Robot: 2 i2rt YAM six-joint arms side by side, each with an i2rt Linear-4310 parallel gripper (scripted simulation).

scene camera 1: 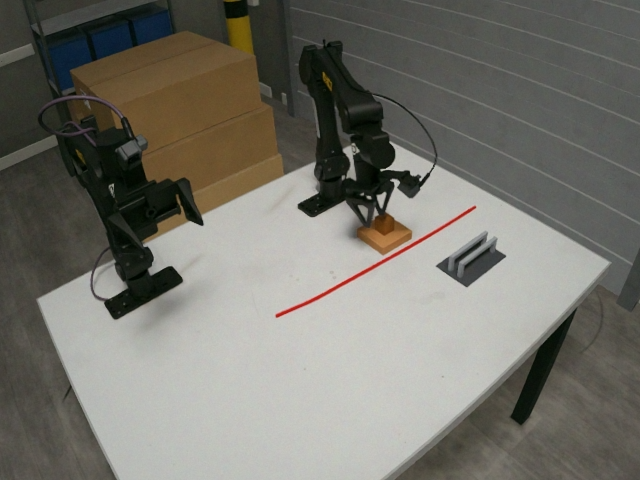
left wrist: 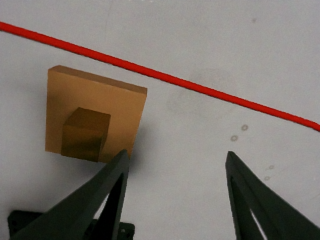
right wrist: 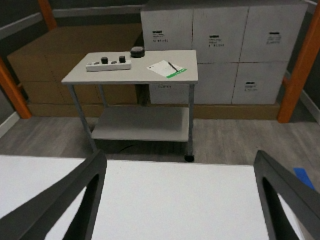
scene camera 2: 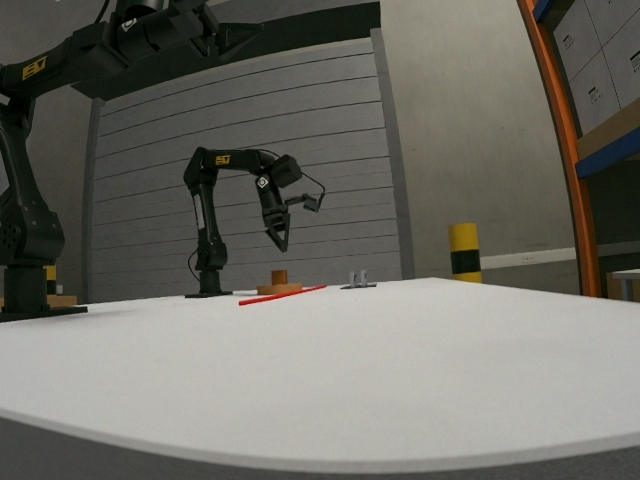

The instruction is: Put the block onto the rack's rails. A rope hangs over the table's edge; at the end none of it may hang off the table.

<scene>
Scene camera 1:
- my left gripper: 374, 221
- my right gripper: 174, 237
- orange block: 385, 234
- rack: 466, 271
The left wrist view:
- my left gripper: 175, 156
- orange block: 88, 117
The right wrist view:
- my right gripper: 177, 156
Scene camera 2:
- my left gripper: 284, 249
</scene>
